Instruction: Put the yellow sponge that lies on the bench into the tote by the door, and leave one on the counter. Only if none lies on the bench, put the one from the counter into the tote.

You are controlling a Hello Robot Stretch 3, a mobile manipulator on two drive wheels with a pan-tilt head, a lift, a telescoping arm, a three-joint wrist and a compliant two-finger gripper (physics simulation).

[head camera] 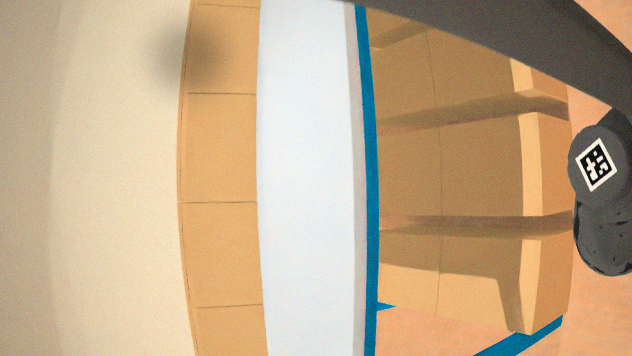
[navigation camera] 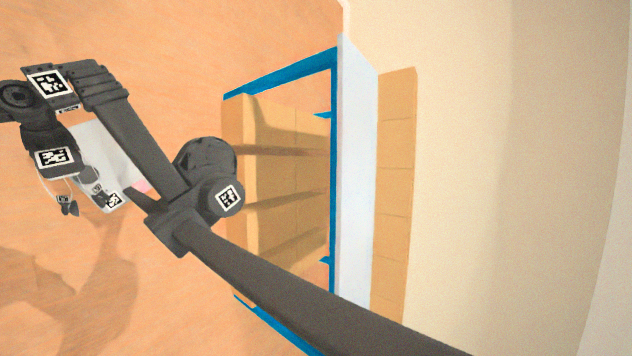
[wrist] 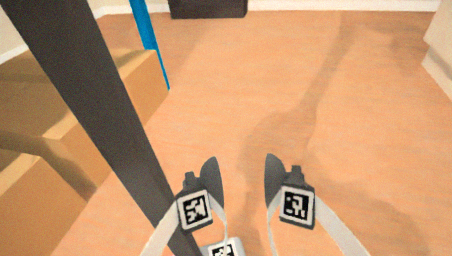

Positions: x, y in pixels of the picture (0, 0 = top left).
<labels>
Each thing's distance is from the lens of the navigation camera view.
my gripper (navigation camera: 90, 210): 70 cm
bench (navigation camera: 353, 117): 80 cm
</labels>
